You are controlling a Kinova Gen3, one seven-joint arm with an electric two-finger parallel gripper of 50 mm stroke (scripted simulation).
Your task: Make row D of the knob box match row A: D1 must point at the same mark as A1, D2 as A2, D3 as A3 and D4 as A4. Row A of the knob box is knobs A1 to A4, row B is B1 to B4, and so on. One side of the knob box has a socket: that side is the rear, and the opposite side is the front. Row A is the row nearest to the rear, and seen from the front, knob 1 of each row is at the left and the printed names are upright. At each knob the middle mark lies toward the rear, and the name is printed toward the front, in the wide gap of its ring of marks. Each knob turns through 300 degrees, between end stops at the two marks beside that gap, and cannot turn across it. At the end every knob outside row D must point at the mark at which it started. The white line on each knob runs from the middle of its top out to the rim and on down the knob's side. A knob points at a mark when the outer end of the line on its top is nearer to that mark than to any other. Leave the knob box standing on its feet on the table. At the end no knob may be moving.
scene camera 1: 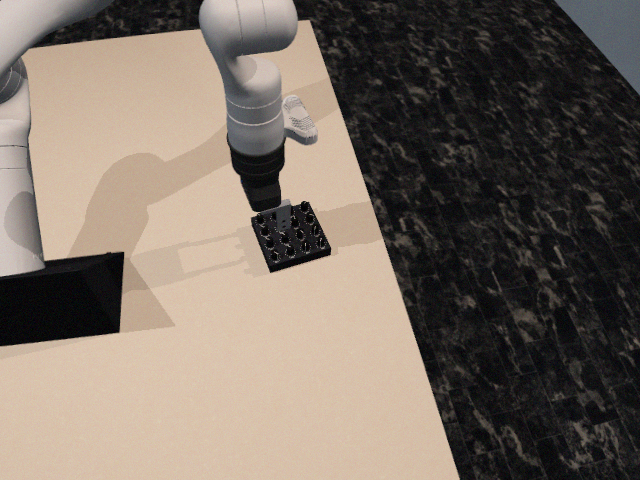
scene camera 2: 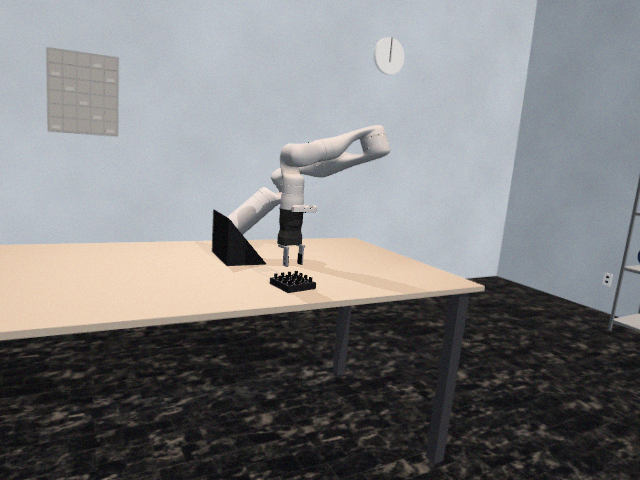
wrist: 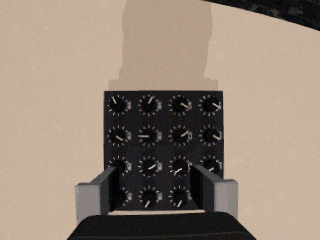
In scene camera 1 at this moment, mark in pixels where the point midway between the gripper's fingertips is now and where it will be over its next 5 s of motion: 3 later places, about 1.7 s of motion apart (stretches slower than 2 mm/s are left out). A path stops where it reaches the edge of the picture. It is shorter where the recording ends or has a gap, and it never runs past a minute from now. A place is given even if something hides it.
My gripper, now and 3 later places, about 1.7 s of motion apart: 277,214; 247,223; 247,218; 266,229
